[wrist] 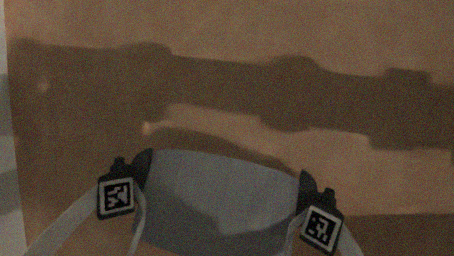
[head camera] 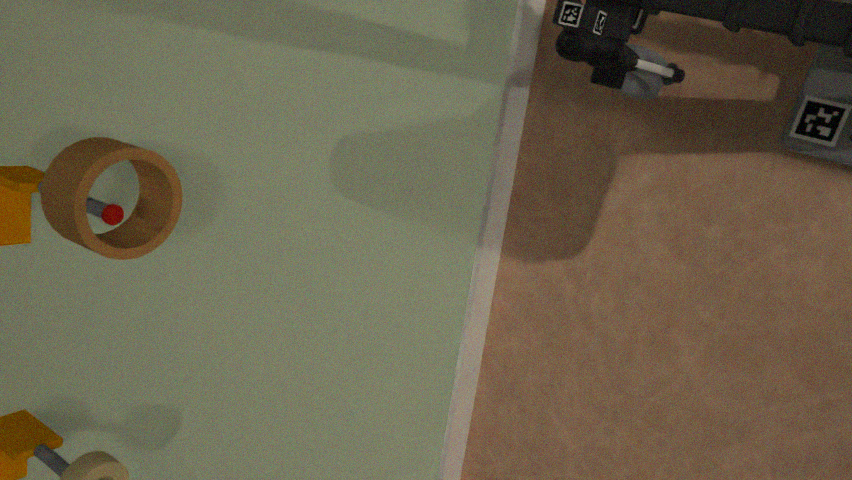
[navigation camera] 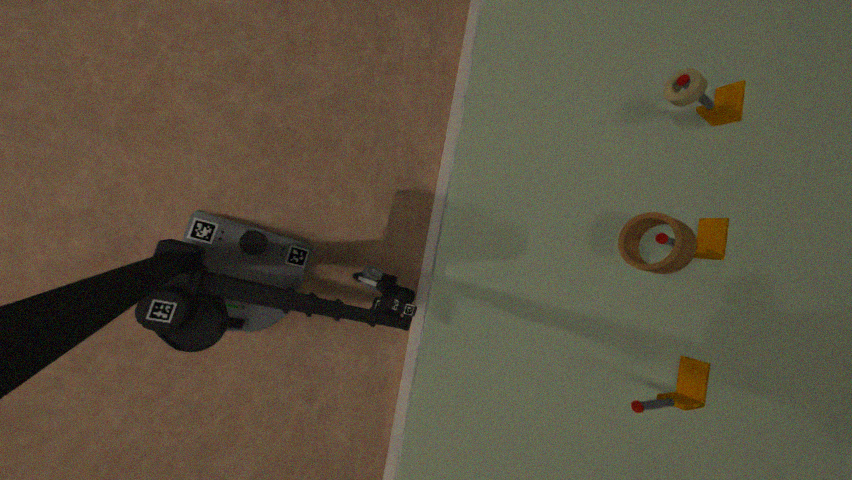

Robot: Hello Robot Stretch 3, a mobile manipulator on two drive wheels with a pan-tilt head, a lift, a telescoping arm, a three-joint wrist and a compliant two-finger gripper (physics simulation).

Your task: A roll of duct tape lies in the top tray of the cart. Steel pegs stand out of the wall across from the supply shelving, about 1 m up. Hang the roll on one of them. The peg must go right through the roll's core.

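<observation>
My gripper is shut on the grey duct tape roll, with a fingertip on each side of it. The roll is over the brown floor, apart from the pegs. In the navigation view, a bare steel peg with a red tip sticks out at the lower right. The middle peg runs through a wide brown roll. Another peg carries a small beige roll. The cart does not show.
The pegs have orange brackets on the green wall. A pale skirting strip edges the wall. My arm reaches from my grey base towards the wall.
</observation>
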